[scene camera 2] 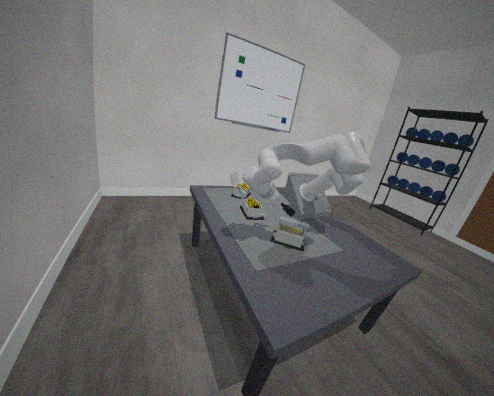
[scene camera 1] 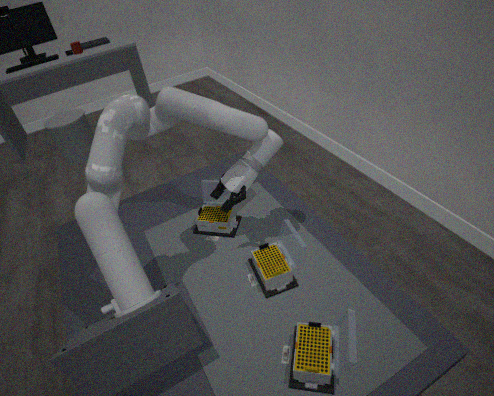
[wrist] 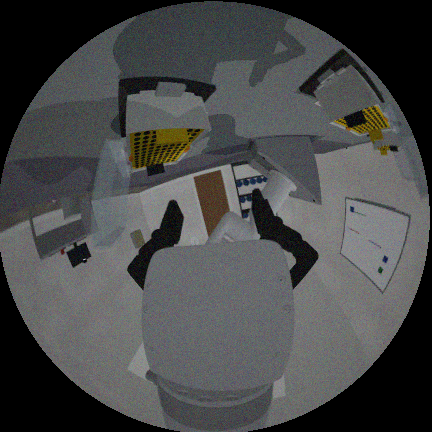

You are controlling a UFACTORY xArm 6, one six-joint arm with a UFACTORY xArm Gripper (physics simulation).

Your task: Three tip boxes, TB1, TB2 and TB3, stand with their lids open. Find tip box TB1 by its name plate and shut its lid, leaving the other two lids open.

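Places are measured from the arm's base along level axes (x left, y back, z up), in millimetres.
Pixels of known places: gripper, fingertip midpoint: (scene camera 2: 287,209) (scene camera 1: 218,204) (wrist: 214,202); arm's base, link origin: (scene camera 2: 306,192) (scene camera 1: 139,305) (wrist: 282,179).
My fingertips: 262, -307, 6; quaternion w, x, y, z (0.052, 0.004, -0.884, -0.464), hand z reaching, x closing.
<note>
Ahead of a thing's pixels: the offset from my fingertips to its top centre, as dx, dy, dz. "*": to the spot under its first point. Level surfaces: height alone.
Three tip boxes with yellow racks stand with clear lids open: the back one {+45, +16, -75} (scene camera 1: 215,225) (scene camera 2: 289,238) (wrist: 167,112), the middle one (scene camera 1: 272,267) (scene camera 2: 253,210) (wrist: 347,95) and the one nearest scene camera 1 (scene camera 1: 312,352) (scene camera 2: 241,191). The small name plates {* -3, +46, -139} (scene camera 1: 213,238) {* -232, -6, -139} (scene camera 1: 252,280) {* -480, +10, -139} (scene camera 1: 285,354) are too blurred to read, so I cannot tell which is TB1. The back box's lid {* +137, -7, -30} (scene camera 1: 209,188) (wrist: 111,192) stands raised, partly behind the fingers in scene camera 1. My gripper (scene camera 1: 220,202) (wrist: 214,202) is open and empty, close above the back box's rack and beside its lid.
The boxes stand on a grey mat {dz -141} (scene camera 1: 240,340) (scene camera 2: 270,262) on the dark table {dz -144} (scene camera 2: 320,305). The arm's grey base block (scene camera 1: 135,345) is at the table's other side. The lids of the middle box {* -243, -154, +2} (scene camera 1: 295,233) and the nearest box {* -568, -112, +2} (scene camera 1: 352,336) stick up beside them.
</note>
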